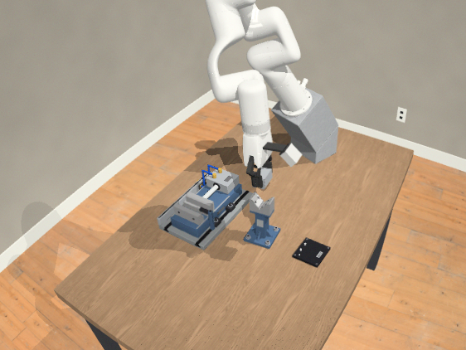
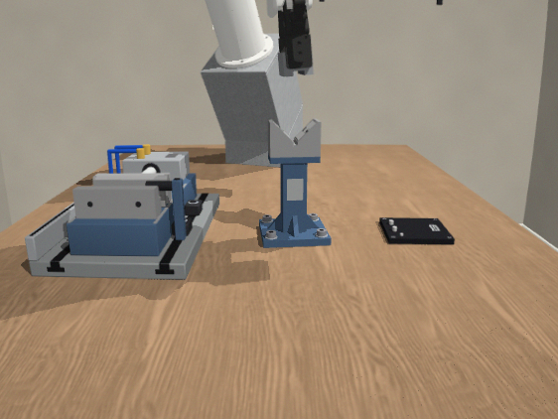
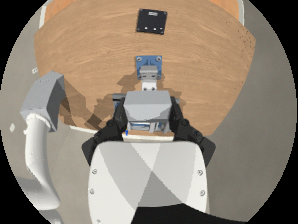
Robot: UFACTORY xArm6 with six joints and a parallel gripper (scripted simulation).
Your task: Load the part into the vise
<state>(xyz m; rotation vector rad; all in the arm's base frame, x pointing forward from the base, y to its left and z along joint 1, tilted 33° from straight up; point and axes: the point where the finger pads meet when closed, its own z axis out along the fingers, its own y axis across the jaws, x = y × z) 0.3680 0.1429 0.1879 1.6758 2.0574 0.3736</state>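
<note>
Now: the part 20 mm below my hand. Also, from my hand: blue work stop post: 70 mm ahead, 140 mm to the right, 190 mm below; then black stop rod: 70 mm ahead, 170 mm to the right, 160 mm below; then cylinder rod: 10 mm behind, 210 mm to the right, 170 mm below.
</note>
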